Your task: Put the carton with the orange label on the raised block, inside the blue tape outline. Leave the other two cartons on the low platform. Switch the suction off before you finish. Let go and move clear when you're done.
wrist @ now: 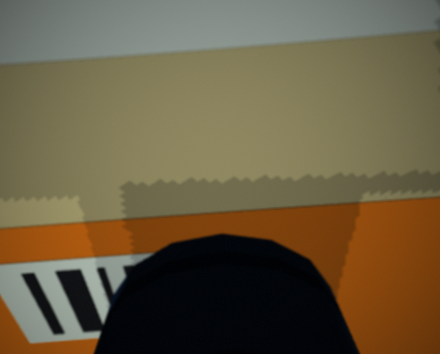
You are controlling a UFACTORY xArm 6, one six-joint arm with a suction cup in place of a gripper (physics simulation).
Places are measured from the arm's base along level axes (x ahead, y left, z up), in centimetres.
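Pixels of known places: hand at its tool point: (217, 261).
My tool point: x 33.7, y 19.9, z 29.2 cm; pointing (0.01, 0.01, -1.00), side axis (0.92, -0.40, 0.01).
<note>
Ahead of a thing's pixels: the offset from my tool point to its top centre. "spot": to the spot under its first point.
The carton with the orange label {dx -1.5, dy +2.4, dz +1.4 cm} (225, 115) fills most of the wrist view. Its tan surface spans the middle, and the orange label {dx -0.2, dy -0.4, dz +1.4 cm} (400, 260) lies across the bottom, with a white barcode patch {spot: dx -1.9, dy +2.0, dz +1.2 cm} (44, 280) at the lower left. My suction cup (225, 300), dark and rounded at bottom centre, is against the label and holds the carton. The cup's contact rim is hidden behind its own body. The raised block, the blue tape outline and the other two cartons cannot be made out in this view.
A plain grey surface {spot: dx +1.7, dy +4.0, dz +1.2 cm} (200, 25) shows beyond the carton's far edge, along the top of the view. Jagged-edged shadows fall over the carton's tan part and the label around the cup. Another dark shadow edge touches the upper right border.
</note>
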